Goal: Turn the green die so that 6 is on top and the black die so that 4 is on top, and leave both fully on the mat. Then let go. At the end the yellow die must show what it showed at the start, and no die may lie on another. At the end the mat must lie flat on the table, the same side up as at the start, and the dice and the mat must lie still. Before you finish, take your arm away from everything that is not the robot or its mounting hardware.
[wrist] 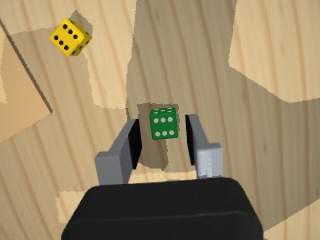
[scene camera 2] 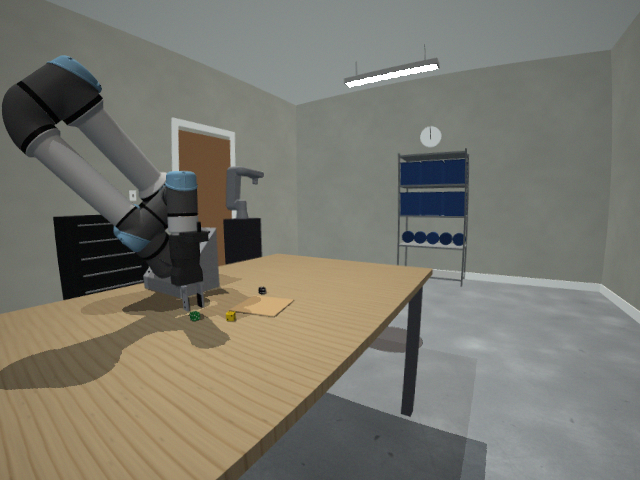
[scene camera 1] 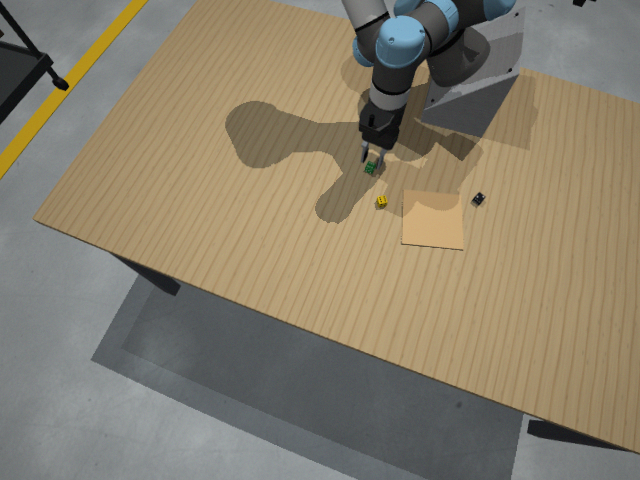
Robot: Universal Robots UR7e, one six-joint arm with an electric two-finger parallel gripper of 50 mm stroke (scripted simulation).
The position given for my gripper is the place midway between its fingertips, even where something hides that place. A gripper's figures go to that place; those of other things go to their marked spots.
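Labels:
Lens distances: a yellow die (wrist: 69, 36) at 0.19 m from the lens, a green die (wrist: 163, 121) at 0.18 m from the lens, and my gripper (wrist: 163, 131) at 0.17 m from the lens.

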